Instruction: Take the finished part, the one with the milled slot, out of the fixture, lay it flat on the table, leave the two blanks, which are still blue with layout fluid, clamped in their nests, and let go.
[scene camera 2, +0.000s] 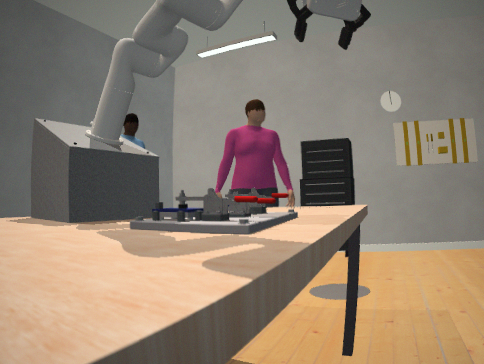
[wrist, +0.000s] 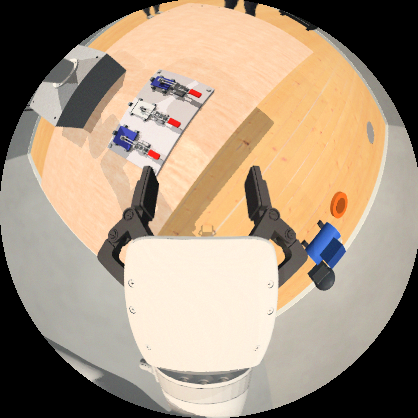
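From the wrist view I can see my gripper (wrist: 200, 172), and there's a fixture plate (wrist: 161, 137) in it too.
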